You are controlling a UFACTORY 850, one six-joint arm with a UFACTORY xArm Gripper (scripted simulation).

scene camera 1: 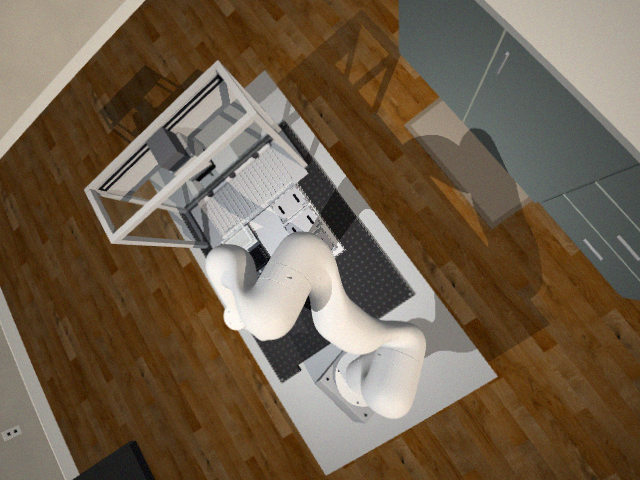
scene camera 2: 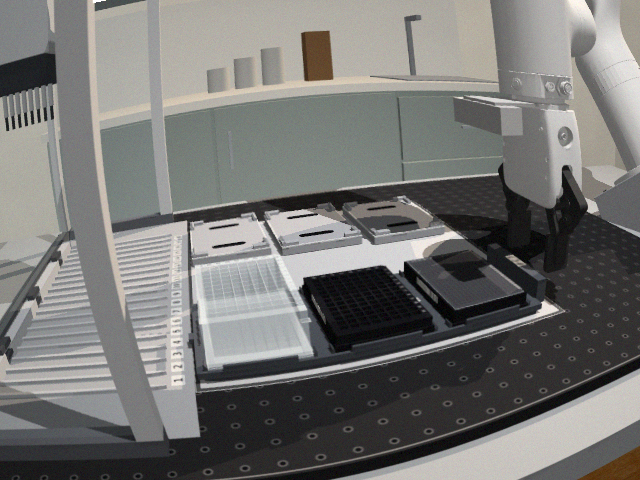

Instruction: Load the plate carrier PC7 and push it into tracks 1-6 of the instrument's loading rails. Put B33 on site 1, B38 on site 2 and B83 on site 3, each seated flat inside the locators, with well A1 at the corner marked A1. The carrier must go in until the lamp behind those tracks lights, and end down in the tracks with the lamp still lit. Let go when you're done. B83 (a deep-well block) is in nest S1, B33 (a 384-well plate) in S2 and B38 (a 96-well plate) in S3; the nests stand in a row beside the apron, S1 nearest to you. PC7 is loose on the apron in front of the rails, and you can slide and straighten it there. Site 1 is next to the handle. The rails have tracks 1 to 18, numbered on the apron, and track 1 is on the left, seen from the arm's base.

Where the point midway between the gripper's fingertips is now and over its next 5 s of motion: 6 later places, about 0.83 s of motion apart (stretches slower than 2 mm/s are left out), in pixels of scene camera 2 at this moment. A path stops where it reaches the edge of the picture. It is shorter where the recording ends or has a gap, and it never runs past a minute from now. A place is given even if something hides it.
My gripper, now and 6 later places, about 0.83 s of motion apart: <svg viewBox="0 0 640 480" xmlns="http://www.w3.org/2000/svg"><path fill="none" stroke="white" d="M535 257L534 269L527 276L512 280L496 284L478 288L460 293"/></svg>
